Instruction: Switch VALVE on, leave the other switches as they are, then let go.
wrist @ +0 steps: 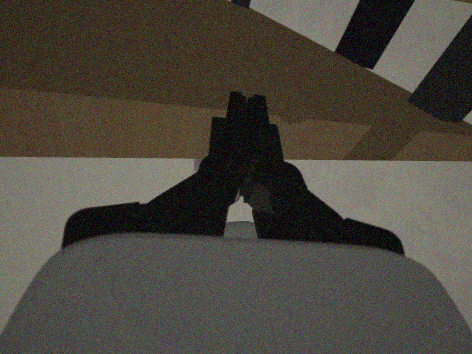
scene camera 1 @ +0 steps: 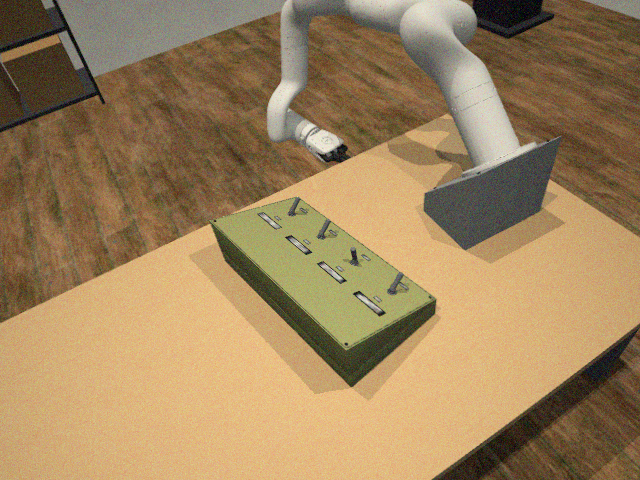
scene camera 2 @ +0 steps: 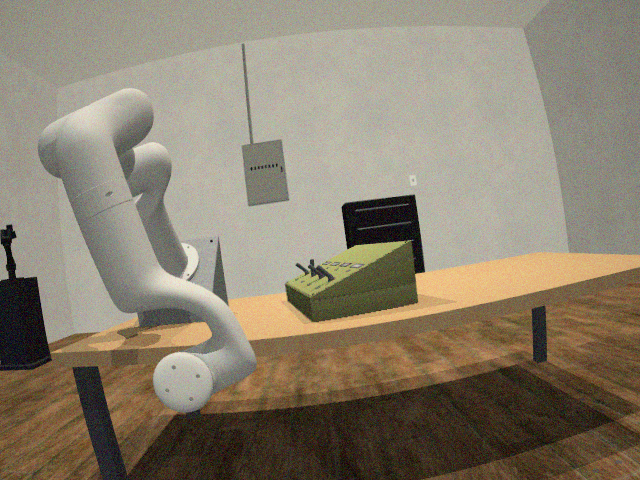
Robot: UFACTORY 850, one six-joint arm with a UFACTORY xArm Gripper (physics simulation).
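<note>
A green sloped switch box (scene camera 1: 289,268) (scene camera 2: 361,289) stands on the table. Several dark toggle levers stick up from its face in a row. In scene camera 1 the first lever (scene camera 1: 294,206), the second lever (scene camera 1: 324,228) and the lever nearest the front right (scene camera 1: 395,283) lean one way; the third lever (scene camera 1: 354,256) stands more upright. The labels are too small to read, so I cannot tell which lever is VALVE. My gripper (scene camera 1: 345,153) (wrist: 241,118) is shut and empty, beyond the table's far edge in scene camera 1, well apart from the box. In scene camera 2 its fingers are hidden.
The wooden table (scene camera 1: 155,413) (scene camera 2: 491,279) bears the box and the grey slanted mount (scene camera 1: 501,206) of my arm. A shelf unit (scene camera 1: 82,67) stands at the upper left of scene camera 1. A black cabinet (scene camera 2: 382,222) and a grey wall box (scene camera 2: 265,180) show behind the table.
</note>
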